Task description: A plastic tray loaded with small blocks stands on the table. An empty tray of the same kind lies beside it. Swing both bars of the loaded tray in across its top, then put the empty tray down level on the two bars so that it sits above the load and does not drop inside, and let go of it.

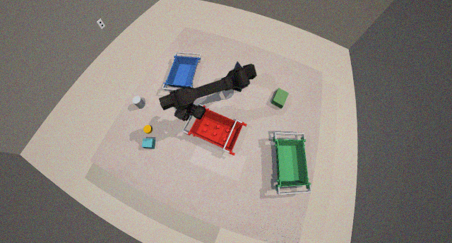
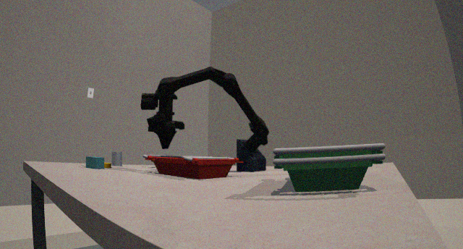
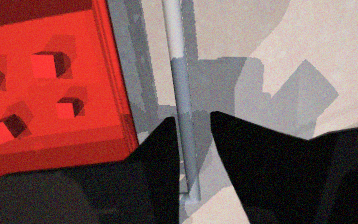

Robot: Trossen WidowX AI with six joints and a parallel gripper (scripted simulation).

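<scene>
Now: the blue tray 280 mm behind my gripper tip, 220 mm to the right of it and 50 mm below it. Also, from my gripper tip: yellow disc (220 mm to the right, 170 mm ahead, 80 mm below); then teal block (240 mm ahead, 160 mm to the right, 70 mm below); then grey cylinder (370 mm to the right, 60 mm below, 50 mm ahead).
</scene>
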